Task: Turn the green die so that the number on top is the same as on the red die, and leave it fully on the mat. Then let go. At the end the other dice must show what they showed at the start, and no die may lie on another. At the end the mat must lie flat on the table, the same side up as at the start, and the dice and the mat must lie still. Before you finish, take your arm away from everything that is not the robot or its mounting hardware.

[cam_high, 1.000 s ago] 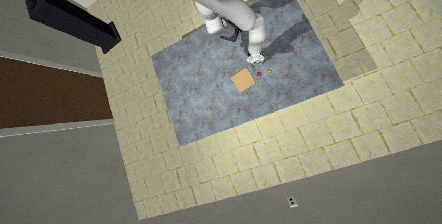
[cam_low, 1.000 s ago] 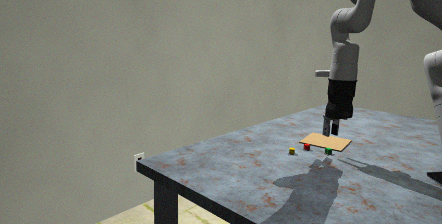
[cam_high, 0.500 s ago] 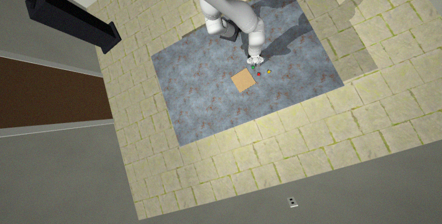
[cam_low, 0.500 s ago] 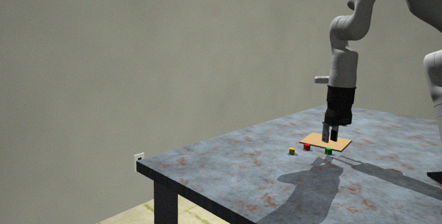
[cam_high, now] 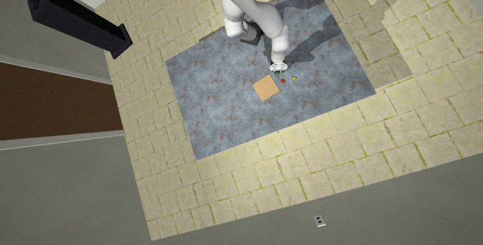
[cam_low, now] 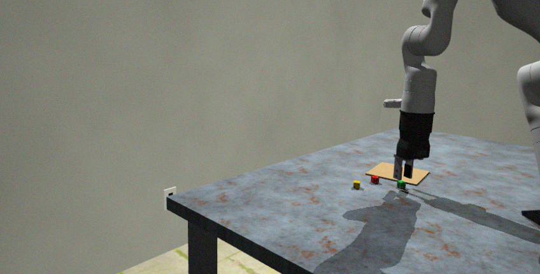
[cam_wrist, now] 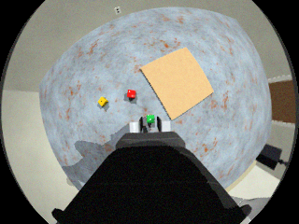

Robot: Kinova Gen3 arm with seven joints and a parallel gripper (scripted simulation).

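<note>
My hand is 40 mm above the green die. From my hand the other things lie so: red die 70 mm ahead, 40 mm below; then tan mat 110 mm to the right, 40 mm below, 40 mm ahead; then yellow die 90 mm ahead, 70 mm to the left, 40 mm below.
</note>
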